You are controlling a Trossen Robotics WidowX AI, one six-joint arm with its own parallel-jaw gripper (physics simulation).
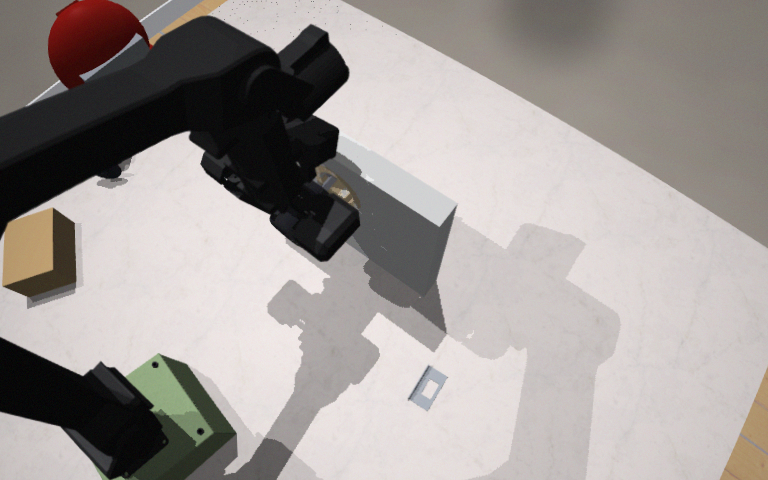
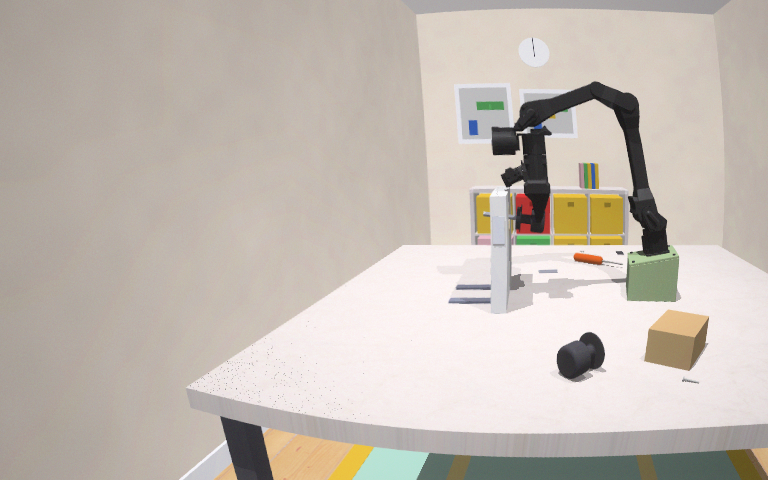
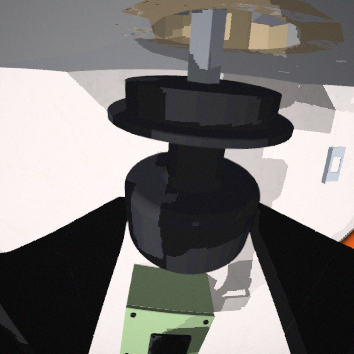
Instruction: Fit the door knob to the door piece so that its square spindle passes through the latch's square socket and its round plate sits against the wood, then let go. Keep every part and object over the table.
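Pixels of known places: gripper, fingertip midpoint: [image 1: 292,226] [image 2: 538,221] [image 3: 188,208]; arm's base, origin of the base link: [image 1: 133,440] [image 2: 656,252] [image 3: 168,345].
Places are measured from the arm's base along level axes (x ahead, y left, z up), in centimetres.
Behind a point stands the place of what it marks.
Note:
The door piece [image 1: 402,232] @(x 40.8, y -6.6, z 7.6 cm) [image 2: 500,277] @(x 38.9, y 18.8, z -2.3 cm) [image 3: 50,45] @(x 38.4, y 11.3, z 6.0 cm) stands upright, with the latch's faceplate [image 2: 498,229] @(x 39.2, y 19.0, z 7.9 cm) in its edge. My gripper [image 2: 538,225] @(x 32.0, y 3.7, z 7.7 cm) [image 3: 188,208] @(x 32.0, y 3.7, z 7.7 cm) is shut on the black door knob [image 3: 195,240] @(x 32.6, y 3.8, z 10.7 cm) and holds it level beside the door's bore. The knob's square spindle [image 3: 206,45] @(x 38.6, y 4.5, z 9.0 cm) reaches into the bore, and a thin rod end [image 2: 485,213] @(x 44.9, y 5.5, z 9.5 cm) sticks out on the door's far side. The latch's socket is hard to make out. The round plate [image 3: 200,136] @(x 36.1, y 4.5, z 11.5 cm) [image 2: 518,217] @(x 36.6, y 6.8, z 8.8 cm) stands apart from the wood, with a gap. A second black knob [image 2: 574,357] @(x 20.3, y 52.1, z -5.9 cm) lies on the table.
The arm's green base block [image 1: 169,390] @(x 6.7, y 2.2, z -1.2 cm) [image 2: 651,280] @(x 2.2, y 7.7, z -5.2 cm) [image 3: 165,290] @(x 8.0, y 1.6, z -5.5 cm), a small metal plate [image 1: 419,399] @(x 29.6, y -21.2, z -10.2 cm) [image 2: 547,271] @(x 31.6, y -19.1, z -9.9 cm) [image 3: 327,175] @(x 29.7, y -20.6, z -10.3 cm), an orange screwdriver [image 2: 587,258] @(x 19.2, y -32.1, z -8.7 cm), a tan box [image 1: 28,249] @(x 0.2, y 39.1, z -4.4 cm) [image 2: 676,342] @(x 2.1, y 45.8, z -5.9 cm) and a screw [image 2: 690,380] @(x -0.2, y 51.6, z -10.0 cm) are on the table. Dark feet [image 2: 470,300] @(x 47.4, y 11.7, z -9.8 cm) extend behind the door.

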